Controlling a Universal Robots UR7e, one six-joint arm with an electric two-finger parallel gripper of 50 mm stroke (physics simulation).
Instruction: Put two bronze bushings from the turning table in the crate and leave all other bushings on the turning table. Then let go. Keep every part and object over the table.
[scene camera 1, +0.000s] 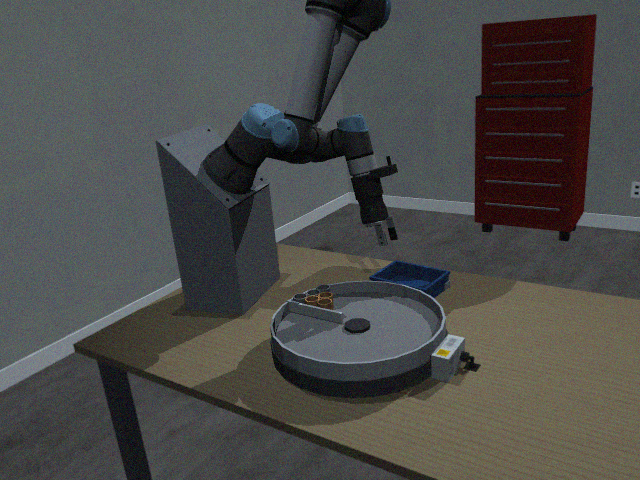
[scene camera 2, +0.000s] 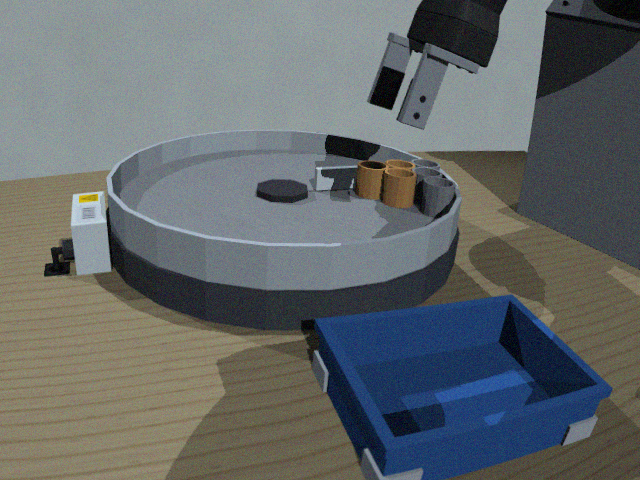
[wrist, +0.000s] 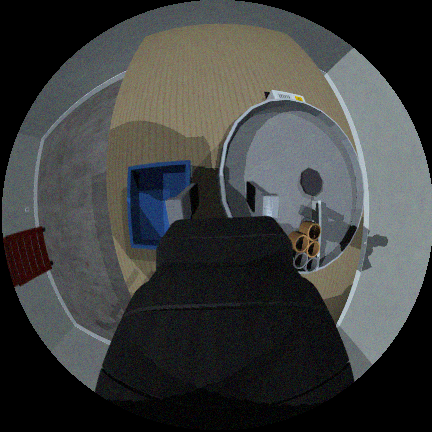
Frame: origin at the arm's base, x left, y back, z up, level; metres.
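Seen in the pictures: gripper, fingertip midpoint: (scene camera 1: 389, 242) (scene camera 2: 393, 114) (wrist: 221, 191); arm's base, link origin: (scene camera 1: 226, 175).
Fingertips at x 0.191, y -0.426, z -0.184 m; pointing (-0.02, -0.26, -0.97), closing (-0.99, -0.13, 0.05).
Observation:
Pixels of each thing's top centre, then the offset from my fingertips to it. "*": a spot on its surface instead.
- blue crate, top centre: (scene camera 2: 465, 356) (wrist: 155, 206) (scene camera 1: 409, 274) dx +0.129, dy +0.033, dz -0.147 m
- dark hub, top centre: (scene camera 2: 282, 187) (wrist: 312, 181) (scene camera 1: 357, 324) dx -0.208, dy -0.056, dz -0.136 m
- white box, surface spot: (scene camera 2: 90, 242) * dx -0.113, dy -0.275, dz -0.160 m
Three bronze bushings (scene camera 1: 324, 303) (scene camera 2: 398, 190) (wrist: 299, 242) stand upright, close together, on the turning table (scene camera 1: 356, 367) (scene camera 2: 289, 264) (wrist: 280, 145), near the low straight wall. Three grey bushings (scene camera 1: 299, 297) (scene camera 2: 437, 197) (wrist: 300, 261) stand right beside them, nearer the rim; the wrist view shows two of these. The blue crate (scene camera 1: 413, 270) (scene camera 2: 413, 333) (wrist: 130, 205) stands beside the turning table; no bushing shows in it. My gripper (scene camera 1: 388, 240) (scene camera 2: 395, 114) (wrist: 221, 191) is open and empty, high up; in the wrist view its fingers straddle the gap between crate and turning table.
The low straight wall (scene camera 1: 316, 312) (scene camera 2: 330, 178) (wrist: 319, 225) runs inward from the rim, and a dark hub (scene camera 1: 357, 325) (scene camera 2: 282, 190) (wrist: 311, 181) sits mid-turntable. A white box (scene camera 1: 447, 357) (scene camera 2: 90, 242) (wrist: 287, 96) is at the rim's outside. The arm's grey pedestal (scene camera 1: 222, 248) stands behind.

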